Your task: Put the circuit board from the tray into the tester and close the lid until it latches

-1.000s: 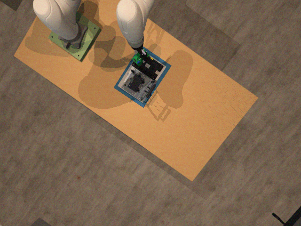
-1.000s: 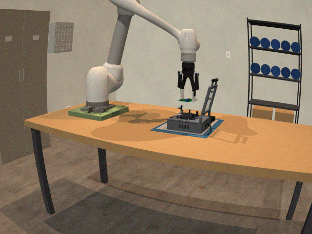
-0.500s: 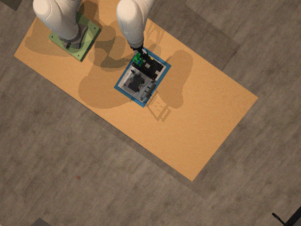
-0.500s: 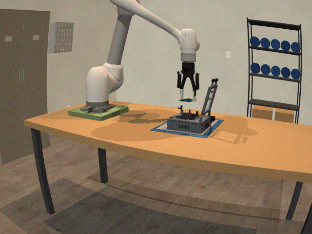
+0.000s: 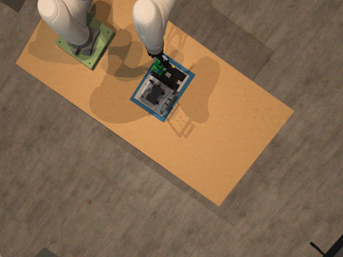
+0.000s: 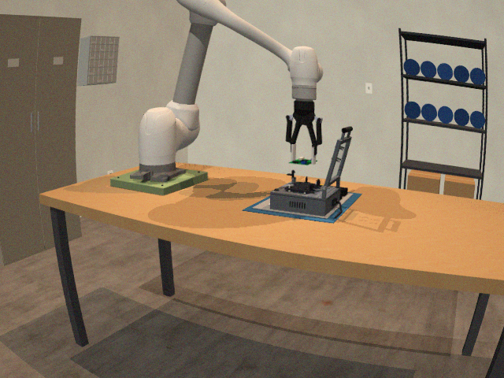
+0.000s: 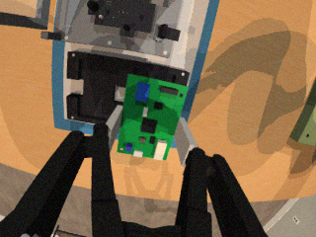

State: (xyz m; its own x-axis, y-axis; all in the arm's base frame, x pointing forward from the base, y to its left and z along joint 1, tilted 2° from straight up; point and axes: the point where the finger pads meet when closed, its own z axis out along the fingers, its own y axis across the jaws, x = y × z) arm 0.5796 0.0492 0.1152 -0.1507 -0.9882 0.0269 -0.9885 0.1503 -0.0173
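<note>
My hand is 20 mm above the green circuit board. From my hand the other things lie so: lid 160 mm ahead, 190 mm to the right, 40 mm above; then latch hook 20 mm behind, 110 mm to the right, 50 mm below; then grey tester 70 mm ahead, 140 mm to the right, 30 mm below.
</note>
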